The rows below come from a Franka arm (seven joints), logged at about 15 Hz.
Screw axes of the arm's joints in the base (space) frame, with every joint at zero. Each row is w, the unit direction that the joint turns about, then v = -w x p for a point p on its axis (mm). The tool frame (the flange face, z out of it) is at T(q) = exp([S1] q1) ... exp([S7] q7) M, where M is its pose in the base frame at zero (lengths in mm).
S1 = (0, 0, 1, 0, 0, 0)
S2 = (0, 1, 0, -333, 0, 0)
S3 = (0, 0, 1, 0, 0, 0)
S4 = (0, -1, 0, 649, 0, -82.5)
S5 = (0, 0, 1, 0, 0, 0)
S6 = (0, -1, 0, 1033, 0, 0)
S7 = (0, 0, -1, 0, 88, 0)
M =
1 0 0 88
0 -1 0 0
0 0 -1 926
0 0 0 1
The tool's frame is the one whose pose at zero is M.
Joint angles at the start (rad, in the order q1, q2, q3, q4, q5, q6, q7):
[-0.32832 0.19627 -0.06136 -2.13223 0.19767 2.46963 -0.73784]
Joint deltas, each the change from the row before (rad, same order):
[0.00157 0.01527 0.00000 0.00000 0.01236 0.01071 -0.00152]
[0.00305 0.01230 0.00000 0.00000 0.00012 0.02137 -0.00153]
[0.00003 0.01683 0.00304 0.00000 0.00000 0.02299 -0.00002]
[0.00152 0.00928 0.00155 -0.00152 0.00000 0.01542 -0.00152]
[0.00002 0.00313 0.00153 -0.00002 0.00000 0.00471 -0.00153]
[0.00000 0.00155 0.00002 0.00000 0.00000 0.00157 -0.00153]
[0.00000 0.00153 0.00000 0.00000 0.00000 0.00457 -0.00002]
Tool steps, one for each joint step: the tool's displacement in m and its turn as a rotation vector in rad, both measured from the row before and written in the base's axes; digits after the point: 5 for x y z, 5 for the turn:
[0.00102 0.00021 -0.00778 0.00749 0.00176 -0.00693]
[0.00210 0.00042 -0.00500 -0.00704 -0.00668 0.00157]
[0.00204 0.00038 -0.00751 -0.00556 -0.00390 -0.00005]
[0.00112 0.00099 -0.00452 -0.00417 -0.00315 0.00248]
[0.00058 0.00058 -0.00137 -0.00130 -0.00122 0.00239]
[0.00008 -0.00007 -0.00075 -0.00059 0.00007 0.00132]
[0.00029 -0.00025 -0.00043 -0.00181 -0.00246 -0.00057]

